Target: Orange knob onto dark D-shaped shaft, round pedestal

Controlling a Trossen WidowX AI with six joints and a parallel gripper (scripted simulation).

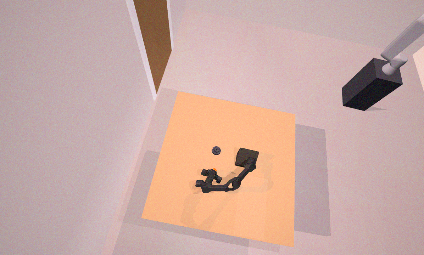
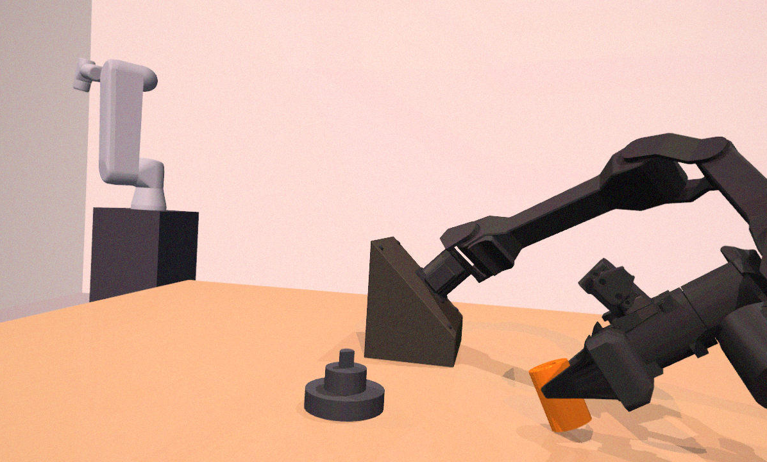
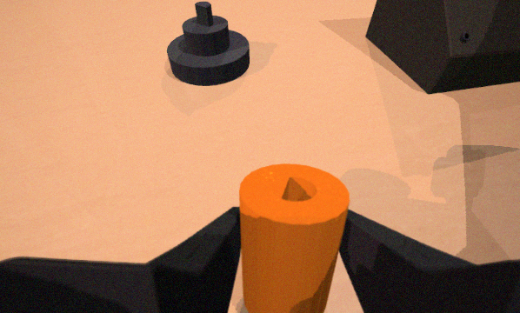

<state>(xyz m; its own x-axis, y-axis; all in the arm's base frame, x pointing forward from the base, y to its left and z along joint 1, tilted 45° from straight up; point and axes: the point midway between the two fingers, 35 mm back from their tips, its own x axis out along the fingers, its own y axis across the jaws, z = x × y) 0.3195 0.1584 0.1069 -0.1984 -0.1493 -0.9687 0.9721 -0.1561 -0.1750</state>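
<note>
The round dark pedestal lies 2 cm ahead of my gripper tip, 21 cm to the right of it and 1 cm below it. Round my gripper tip: orange knob: 1 cm to the left.
</note>
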